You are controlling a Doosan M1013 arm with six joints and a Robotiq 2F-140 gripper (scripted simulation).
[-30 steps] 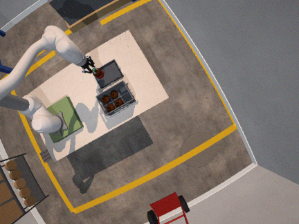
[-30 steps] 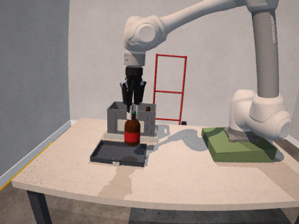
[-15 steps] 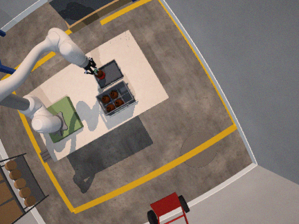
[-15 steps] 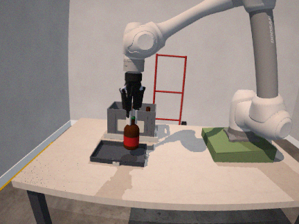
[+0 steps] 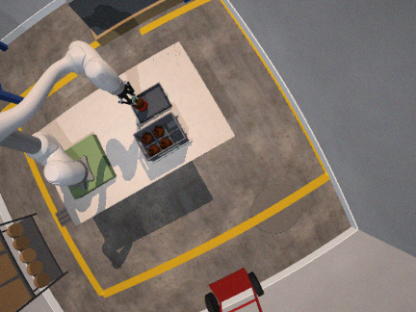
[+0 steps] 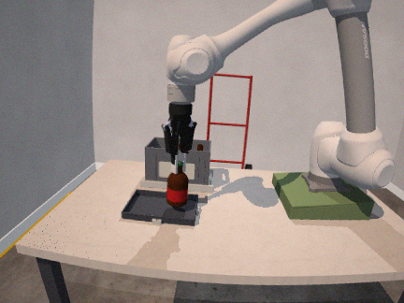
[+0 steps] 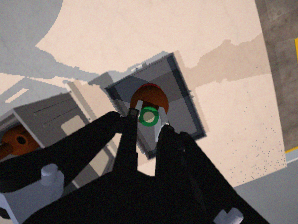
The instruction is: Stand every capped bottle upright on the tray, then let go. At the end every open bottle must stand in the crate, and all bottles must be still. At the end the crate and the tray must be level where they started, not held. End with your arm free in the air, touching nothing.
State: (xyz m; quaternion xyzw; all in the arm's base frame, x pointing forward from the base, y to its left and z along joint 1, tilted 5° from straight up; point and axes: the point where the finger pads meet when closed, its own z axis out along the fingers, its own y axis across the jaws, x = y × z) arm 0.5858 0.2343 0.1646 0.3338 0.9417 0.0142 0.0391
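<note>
My gripper is now 70 mm above the bottle. Round my hand: dark tray 170 mm below, 50 mm ahead, 10 mm to the left; then crate 270 mm to the right, 100 mm below, 60 mm ahead.
</note>
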